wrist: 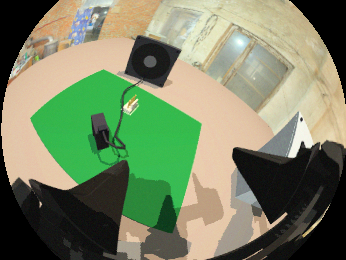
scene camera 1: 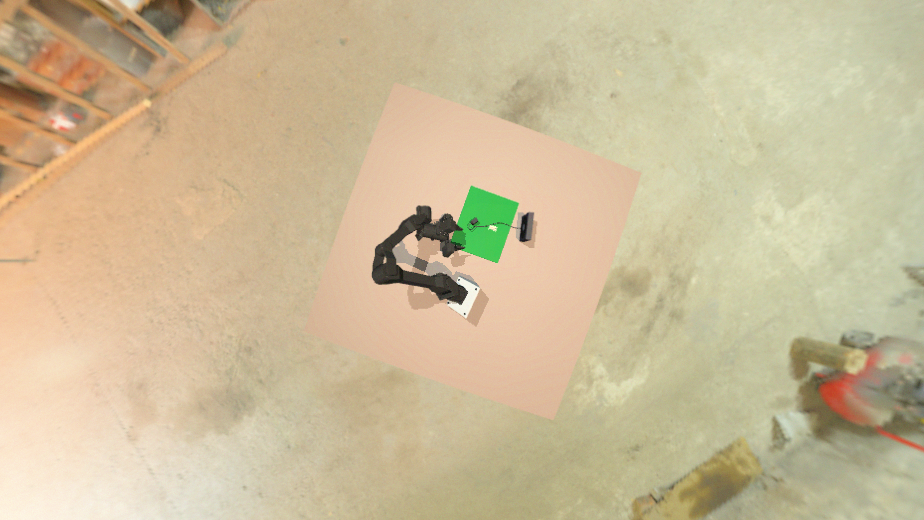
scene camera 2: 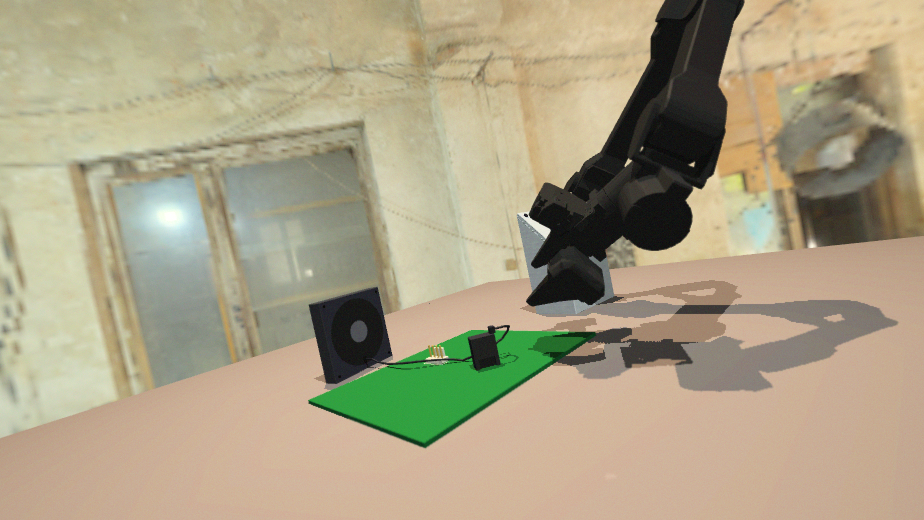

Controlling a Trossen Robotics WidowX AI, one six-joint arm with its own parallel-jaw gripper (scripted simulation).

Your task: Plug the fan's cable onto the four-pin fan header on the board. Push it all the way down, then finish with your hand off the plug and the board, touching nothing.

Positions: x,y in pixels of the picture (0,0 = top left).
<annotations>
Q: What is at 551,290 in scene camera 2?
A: My gripper.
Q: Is my gripper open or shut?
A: Open.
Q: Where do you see a green board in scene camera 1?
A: At 489,208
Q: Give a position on a green board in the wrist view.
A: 160,141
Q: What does my gripper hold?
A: Nothing.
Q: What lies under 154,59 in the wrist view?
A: A black fan.
</annotations>
